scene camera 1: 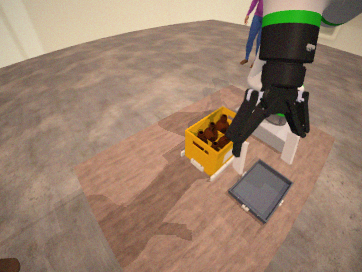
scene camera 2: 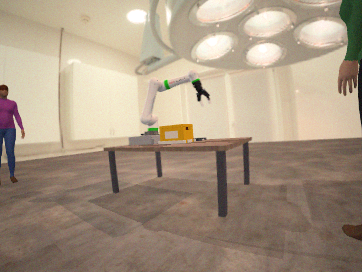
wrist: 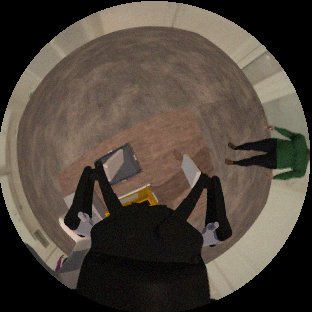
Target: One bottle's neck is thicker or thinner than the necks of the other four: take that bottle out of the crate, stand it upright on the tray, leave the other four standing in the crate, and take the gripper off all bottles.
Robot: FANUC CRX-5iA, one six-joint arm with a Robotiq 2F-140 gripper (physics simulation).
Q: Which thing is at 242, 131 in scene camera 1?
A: My gripper.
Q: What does my gripper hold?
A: Nothing.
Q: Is my gripper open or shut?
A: Open.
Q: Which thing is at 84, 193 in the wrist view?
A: My gripper.
